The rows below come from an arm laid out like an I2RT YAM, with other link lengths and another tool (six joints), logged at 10 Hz.
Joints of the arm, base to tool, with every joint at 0 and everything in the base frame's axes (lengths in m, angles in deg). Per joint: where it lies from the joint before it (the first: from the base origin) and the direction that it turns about. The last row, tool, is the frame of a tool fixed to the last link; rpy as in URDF.
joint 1: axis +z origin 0 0 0.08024
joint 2: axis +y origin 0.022 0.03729 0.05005
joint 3: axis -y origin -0.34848 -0.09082 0
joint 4: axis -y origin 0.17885 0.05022 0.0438
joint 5: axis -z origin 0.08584 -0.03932 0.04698
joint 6: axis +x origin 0.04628 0 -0.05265
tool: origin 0.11 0.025 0.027 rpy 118.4 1 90
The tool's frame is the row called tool.
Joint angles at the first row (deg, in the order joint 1, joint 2, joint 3, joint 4, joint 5, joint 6):
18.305 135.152 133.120 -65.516 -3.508 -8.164
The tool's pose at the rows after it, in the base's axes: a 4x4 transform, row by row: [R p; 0 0 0 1], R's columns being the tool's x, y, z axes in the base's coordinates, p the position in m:
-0.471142 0.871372 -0.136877 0.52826; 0.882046 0.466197 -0.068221 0.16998; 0.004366 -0.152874 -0.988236 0.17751; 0 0 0 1
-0.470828 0.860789 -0.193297 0.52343; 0.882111 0.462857 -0.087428 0.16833; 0.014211 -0.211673 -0.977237 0.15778; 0 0 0 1
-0.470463 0.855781 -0.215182 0.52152; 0.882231 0.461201 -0.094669 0.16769; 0.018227 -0.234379 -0.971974 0.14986; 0 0 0 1
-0.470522 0.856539 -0.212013 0.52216; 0.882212 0.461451 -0.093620 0.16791; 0.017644 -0.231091 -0.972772 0.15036; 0 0 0 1
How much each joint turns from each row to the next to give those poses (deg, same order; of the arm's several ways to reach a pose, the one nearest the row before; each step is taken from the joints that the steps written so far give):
0.001 2.010 -0.003 -1.135 0.000 0.001
0.000 1.859 0.004 -1.620 0.022 -0.022
-0.001 0.766 -0.018 -0.571 0.000 -0.001
0.001 -0.023 0.016 0.157 0.000 0.001

